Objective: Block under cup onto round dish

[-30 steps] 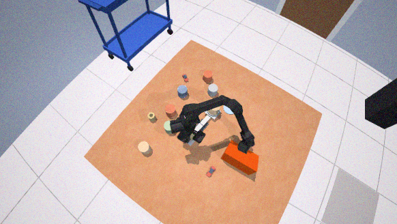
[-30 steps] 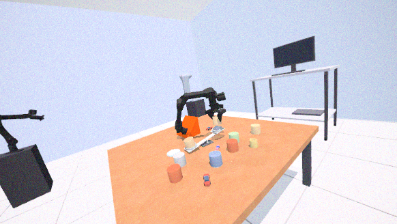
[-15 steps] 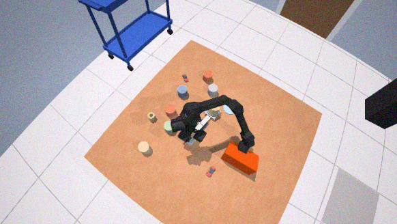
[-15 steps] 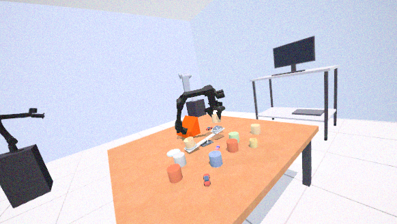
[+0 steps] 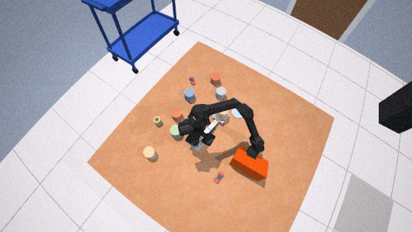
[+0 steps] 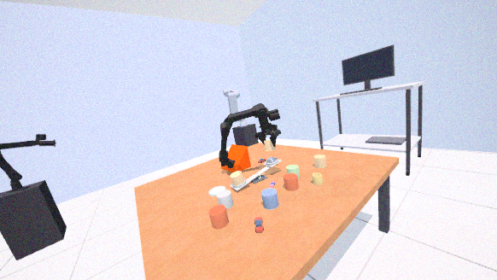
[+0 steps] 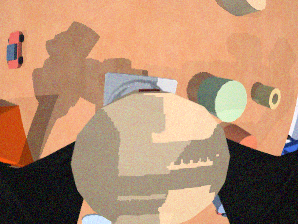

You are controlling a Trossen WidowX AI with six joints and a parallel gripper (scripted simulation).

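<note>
Right now the pale blue round dish is 160 mm behind my gripper tip, 350 mm to the right of it and 170 mm below it. From my gripper tip the other things lie so: small white balance (20 mm behind, 130 mm to the right, 150 mm below); blue cup (220 mm ahead, 310 mm to the right, 140 mm below); green cup (140 mm ahead, 30 mm to the right, 140 mm below).
</note>
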